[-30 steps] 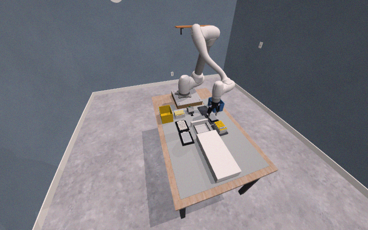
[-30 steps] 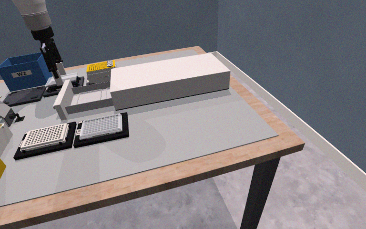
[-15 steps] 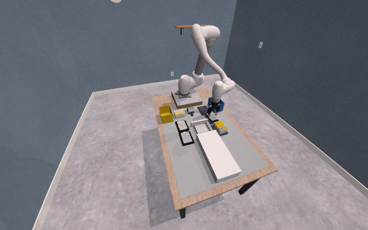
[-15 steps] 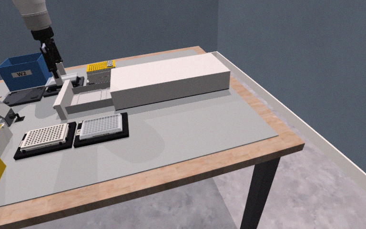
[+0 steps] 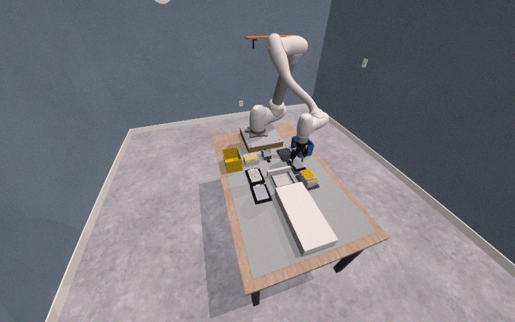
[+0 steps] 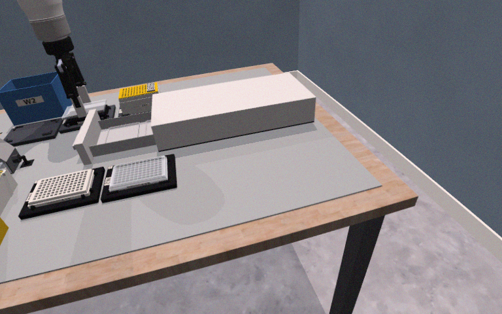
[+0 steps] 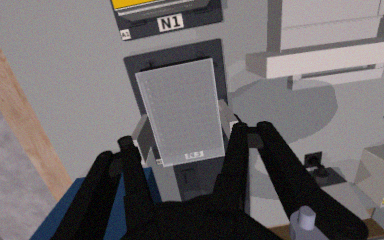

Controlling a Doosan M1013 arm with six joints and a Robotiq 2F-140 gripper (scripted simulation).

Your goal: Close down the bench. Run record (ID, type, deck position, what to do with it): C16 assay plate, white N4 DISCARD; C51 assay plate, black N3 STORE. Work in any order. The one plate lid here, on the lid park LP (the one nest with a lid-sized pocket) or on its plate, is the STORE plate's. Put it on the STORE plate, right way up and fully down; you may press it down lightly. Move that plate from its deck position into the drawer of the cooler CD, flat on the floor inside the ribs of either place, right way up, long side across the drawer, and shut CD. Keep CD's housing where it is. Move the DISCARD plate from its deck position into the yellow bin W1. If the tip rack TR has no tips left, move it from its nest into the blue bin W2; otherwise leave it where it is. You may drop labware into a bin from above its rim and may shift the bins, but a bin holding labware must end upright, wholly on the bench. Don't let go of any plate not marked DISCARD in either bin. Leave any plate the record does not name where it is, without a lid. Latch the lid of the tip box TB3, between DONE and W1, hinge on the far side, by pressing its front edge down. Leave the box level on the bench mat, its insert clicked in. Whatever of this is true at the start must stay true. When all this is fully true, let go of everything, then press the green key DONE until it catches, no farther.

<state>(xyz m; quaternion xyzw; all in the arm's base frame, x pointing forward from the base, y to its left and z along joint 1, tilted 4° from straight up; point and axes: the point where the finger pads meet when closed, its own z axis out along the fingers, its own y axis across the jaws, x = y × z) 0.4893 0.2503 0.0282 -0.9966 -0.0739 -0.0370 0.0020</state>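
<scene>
Now: hand 2 cm above the grey plate lid. From my hand the other things lie so: blue bin W2: 20 cm behind, 11 cm to the left, 2 cm below; black plate: 4 cm below; yellow tip rack TR: 17 cm ahead, 1 cm to the left, 1 cm below.
</scene>
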